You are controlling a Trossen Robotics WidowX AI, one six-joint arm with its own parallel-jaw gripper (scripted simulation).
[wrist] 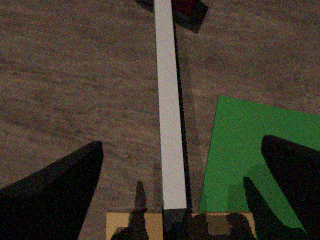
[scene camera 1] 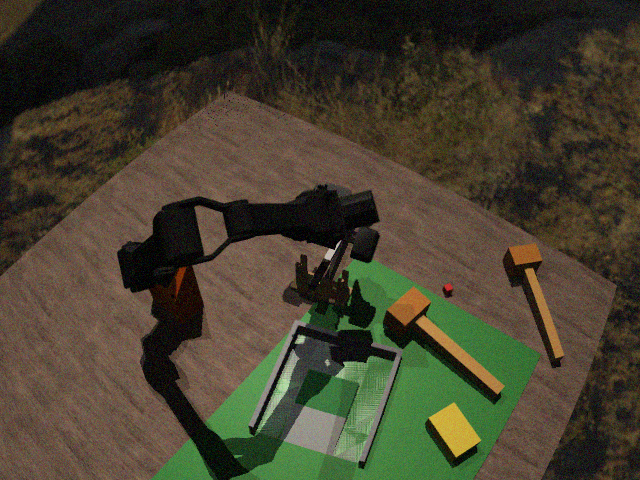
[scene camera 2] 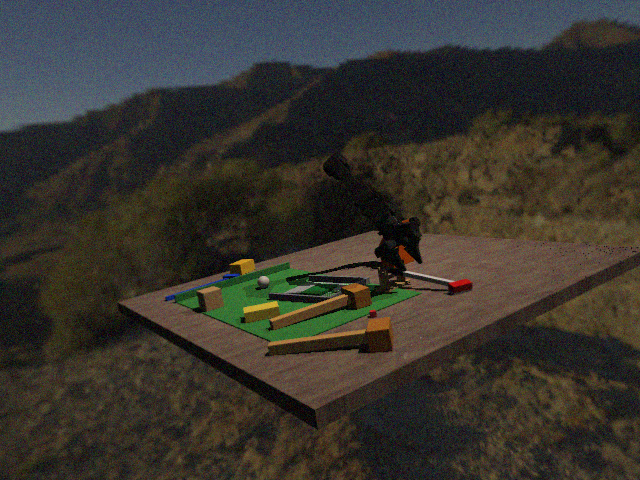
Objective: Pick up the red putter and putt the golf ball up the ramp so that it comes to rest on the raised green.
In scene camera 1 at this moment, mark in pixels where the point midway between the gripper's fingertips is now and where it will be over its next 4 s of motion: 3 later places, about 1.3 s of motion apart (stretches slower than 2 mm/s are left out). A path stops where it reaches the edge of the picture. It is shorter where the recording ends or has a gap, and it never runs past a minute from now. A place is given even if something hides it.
My gripper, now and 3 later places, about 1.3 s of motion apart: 336, 241; 337, 248; 364, 264; 269, 435
